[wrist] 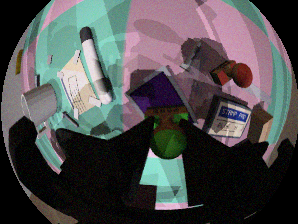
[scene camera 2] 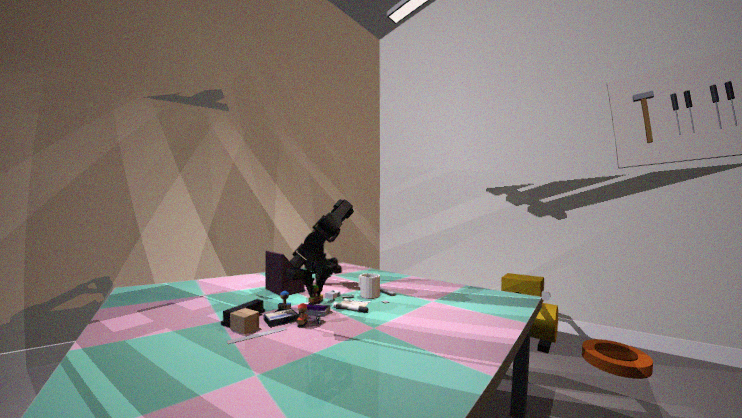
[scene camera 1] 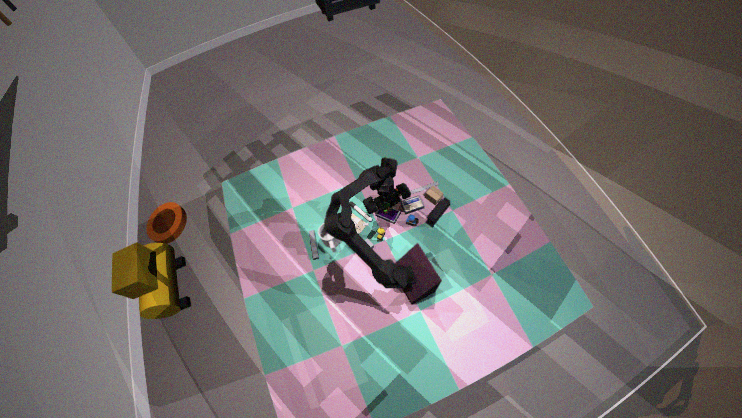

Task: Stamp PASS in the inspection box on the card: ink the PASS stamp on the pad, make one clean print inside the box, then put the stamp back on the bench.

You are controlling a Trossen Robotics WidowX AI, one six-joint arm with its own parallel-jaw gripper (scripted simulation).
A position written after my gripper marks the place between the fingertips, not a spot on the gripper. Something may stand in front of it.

I see my gripper [scene camera 2: 314, 296], a red-knobbed stamp [wrist: 241, 74], a white cup [wrist: 39, 104], a black-and-white marker [wrist: 102, 89] and a white card [wrist: 79, 92].
My gripper also shows in the wrist view [wrist: 167, 122].
